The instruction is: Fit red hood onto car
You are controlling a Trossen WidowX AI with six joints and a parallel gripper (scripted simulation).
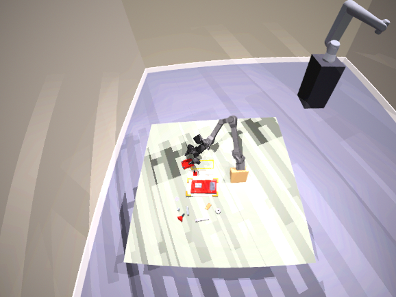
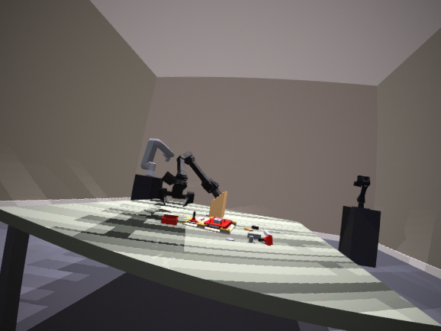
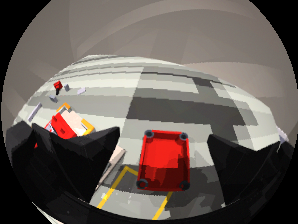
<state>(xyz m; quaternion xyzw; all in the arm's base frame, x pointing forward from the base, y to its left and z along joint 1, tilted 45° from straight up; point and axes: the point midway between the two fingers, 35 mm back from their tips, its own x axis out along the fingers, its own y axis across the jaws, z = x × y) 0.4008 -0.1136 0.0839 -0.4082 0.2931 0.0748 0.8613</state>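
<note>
The red hood lies 70 mm below my gripper tip and 10 mm to the right of it.
</note>
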